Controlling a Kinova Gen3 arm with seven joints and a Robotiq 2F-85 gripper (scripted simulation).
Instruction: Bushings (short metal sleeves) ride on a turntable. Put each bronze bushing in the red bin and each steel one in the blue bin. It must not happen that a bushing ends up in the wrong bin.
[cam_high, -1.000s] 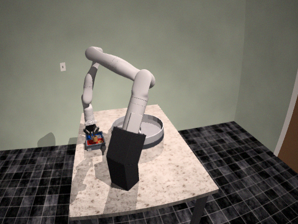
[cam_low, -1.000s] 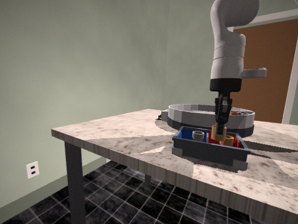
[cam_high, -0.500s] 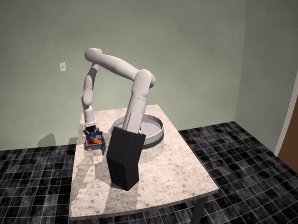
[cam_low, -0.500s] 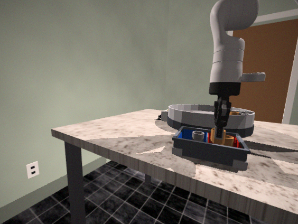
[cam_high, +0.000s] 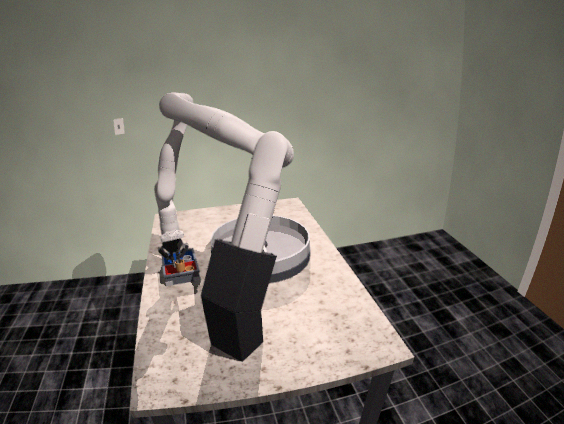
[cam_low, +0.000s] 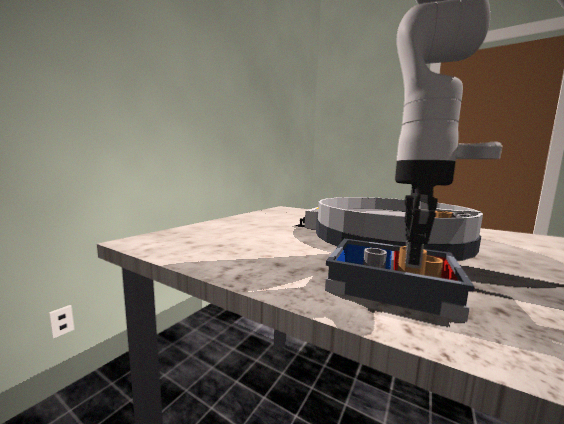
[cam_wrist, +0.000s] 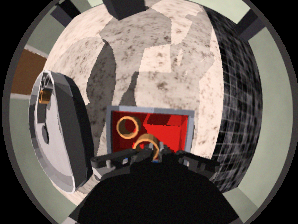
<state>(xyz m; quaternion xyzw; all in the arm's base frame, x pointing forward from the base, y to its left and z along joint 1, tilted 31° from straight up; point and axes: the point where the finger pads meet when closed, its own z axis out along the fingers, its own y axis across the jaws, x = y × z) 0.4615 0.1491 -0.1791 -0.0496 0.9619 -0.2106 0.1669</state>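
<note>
Now: the bin tray 4 cm below my hand, 3 cm ahead of it and 1 cm to the right of it. Round my hand: turntable: 37 cm to the right, 4 cm ahead, 1 cm below.
</note>
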